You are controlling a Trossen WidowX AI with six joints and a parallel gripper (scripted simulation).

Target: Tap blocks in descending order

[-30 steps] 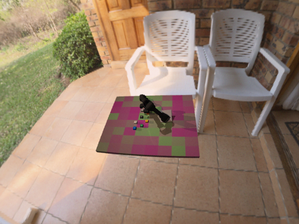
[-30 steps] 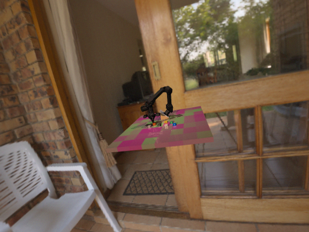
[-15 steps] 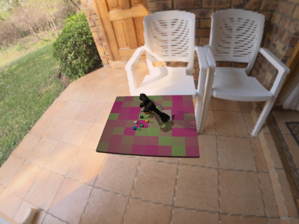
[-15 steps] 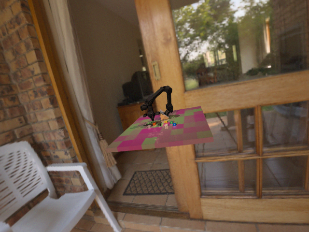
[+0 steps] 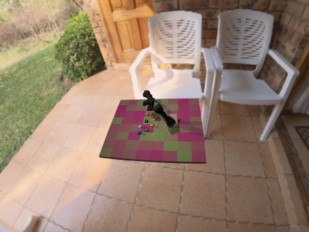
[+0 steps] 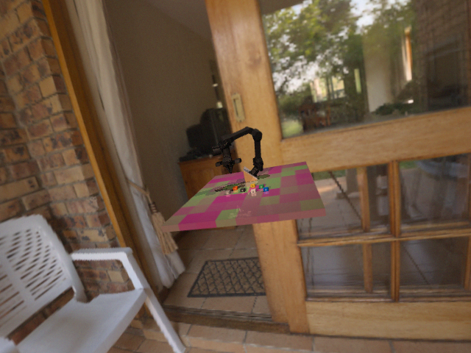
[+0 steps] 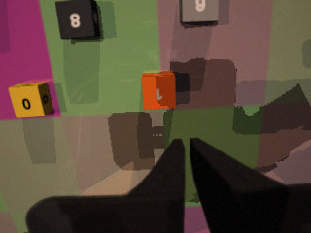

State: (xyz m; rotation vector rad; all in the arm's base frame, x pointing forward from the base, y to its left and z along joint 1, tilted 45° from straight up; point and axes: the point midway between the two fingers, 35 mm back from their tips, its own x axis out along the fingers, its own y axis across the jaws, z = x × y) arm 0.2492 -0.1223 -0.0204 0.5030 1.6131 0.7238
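Right now my gripper tip is 10 mm past the yellow block marked 0, 150 mm to the right of it and 110 mm above it. Also, from my gripper tip: orange block marked 1 (10 mm to the left, 110 mm below); black block marked 8 (70 mm ahead, 90 mm to the left, 110 mm below); grey block marked 9 (80 mm ahead, 20 mm to the right, 110 mm below).
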